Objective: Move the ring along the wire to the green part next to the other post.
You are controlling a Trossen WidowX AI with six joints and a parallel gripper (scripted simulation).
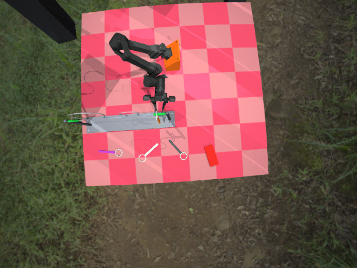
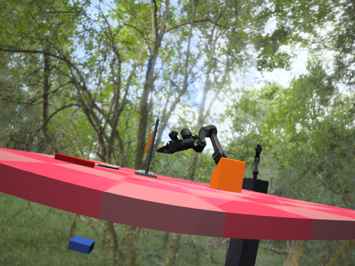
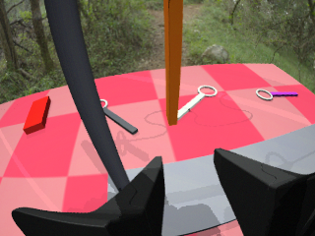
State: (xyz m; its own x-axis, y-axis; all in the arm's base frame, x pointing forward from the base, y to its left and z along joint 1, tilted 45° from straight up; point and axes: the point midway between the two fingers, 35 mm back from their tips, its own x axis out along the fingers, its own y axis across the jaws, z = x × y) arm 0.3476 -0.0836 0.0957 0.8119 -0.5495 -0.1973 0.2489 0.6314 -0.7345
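My gripper tip is 4 cm short of the ring with orange handle, 1 cm to the left of it and 8 cm below it. Also, from my gripper tip: blue block 30 cm ahead, 12 cm to the right, 61 cm below; red block 34 cm ahead, 27 cm to the left, 13 cm below.
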